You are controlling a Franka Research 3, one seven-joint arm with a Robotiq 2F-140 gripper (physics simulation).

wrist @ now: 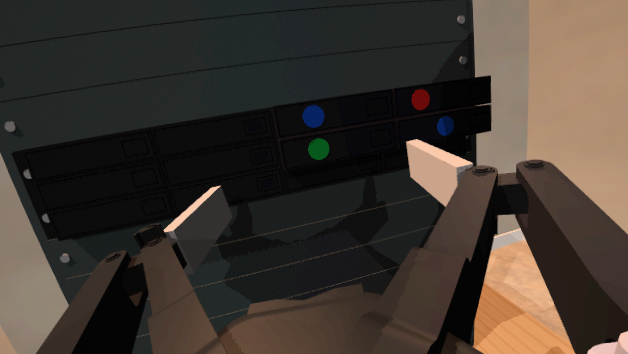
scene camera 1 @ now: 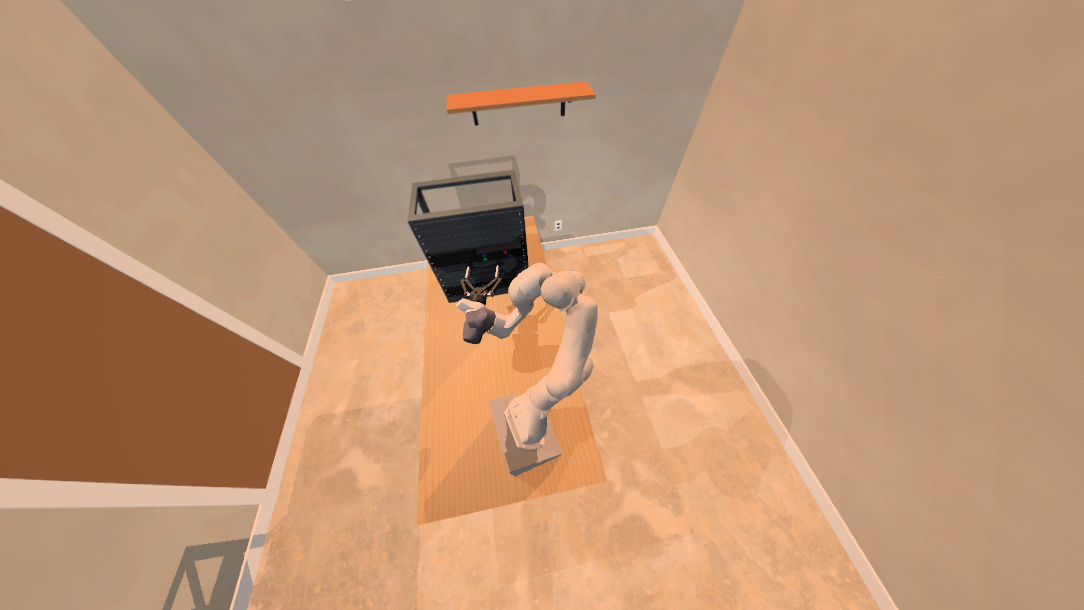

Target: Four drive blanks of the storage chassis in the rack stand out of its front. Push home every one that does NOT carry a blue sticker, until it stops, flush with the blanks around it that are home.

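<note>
The storage chassis is a dark block of blanks in three rows and four columns in the rack. Four blanks stand out at its right half: a blue-stickered blank, top row, third column; a green-stickered blank below it; a red-stickered blank, top right; another blue-stickered blank below the red one. In the scene view the stickers are tiny. My gripper is open and empty in front of the chassis. Its right finger hides part of the lower right blanks, its left finger part of the bottom row.
Dark panels with screws cover the rack above and below the chassis. An orange shelf is on the back wall above the rack. The arm's base plate stands on a wooden floor strip.
</note>
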